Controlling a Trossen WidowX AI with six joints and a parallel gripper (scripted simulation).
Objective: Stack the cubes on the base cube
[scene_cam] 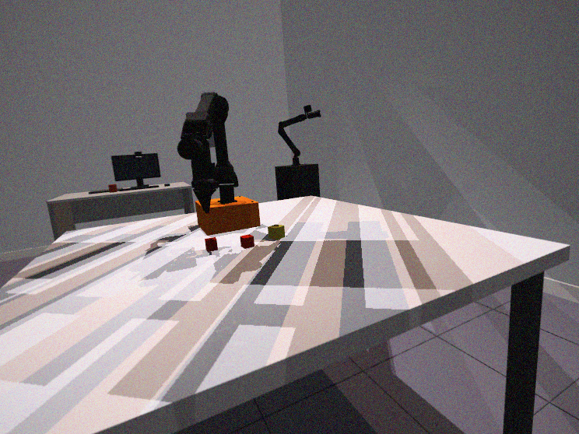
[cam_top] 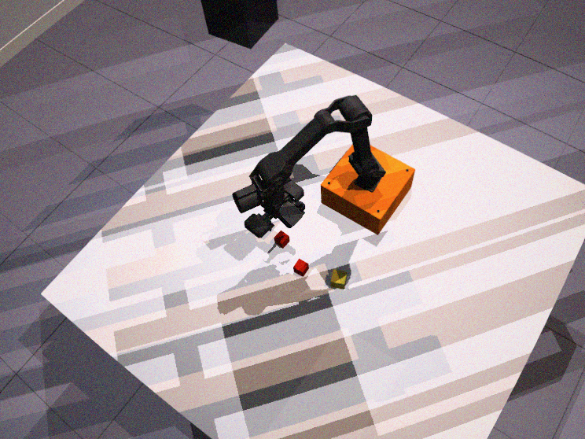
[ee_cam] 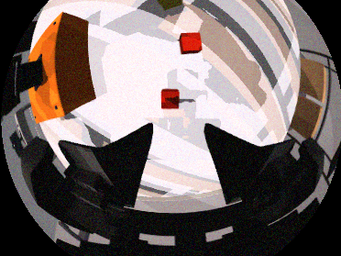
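Now: the yellow base cube 22 cm to the left of my gripper tip, 10 cm below it and 3 cm ahead of it.
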